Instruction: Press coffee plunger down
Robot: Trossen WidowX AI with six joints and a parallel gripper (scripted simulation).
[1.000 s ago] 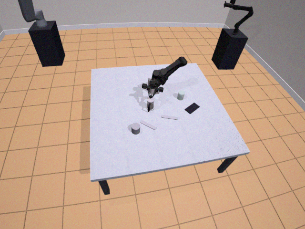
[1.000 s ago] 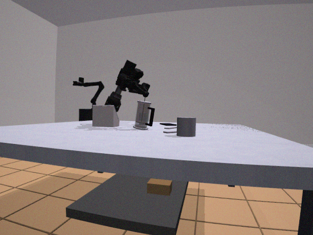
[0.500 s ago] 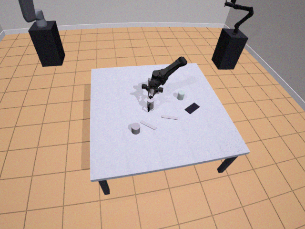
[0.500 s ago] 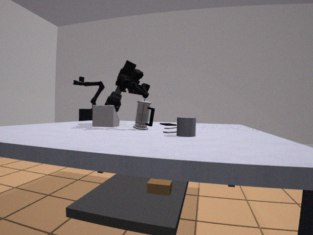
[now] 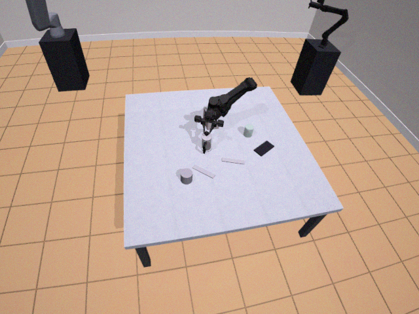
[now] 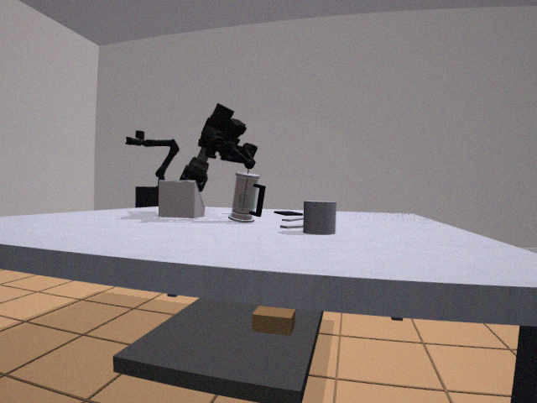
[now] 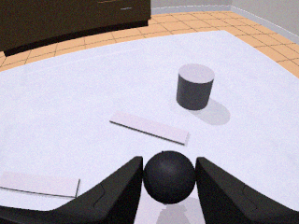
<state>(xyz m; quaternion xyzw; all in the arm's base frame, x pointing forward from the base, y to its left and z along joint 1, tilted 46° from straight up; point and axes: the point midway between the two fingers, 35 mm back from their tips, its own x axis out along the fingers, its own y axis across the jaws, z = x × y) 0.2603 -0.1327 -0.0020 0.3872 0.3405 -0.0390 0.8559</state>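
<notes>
My gripper tip is 90 mm above the glass coffee press and 10 mm past it. Also, from my gripper tip: black slab (420 mm to the left, 170 mm below, 10 mm ahead); grey cylinder (220 mm ahead, 150 mm to the right, 130 mm below).
</notes>
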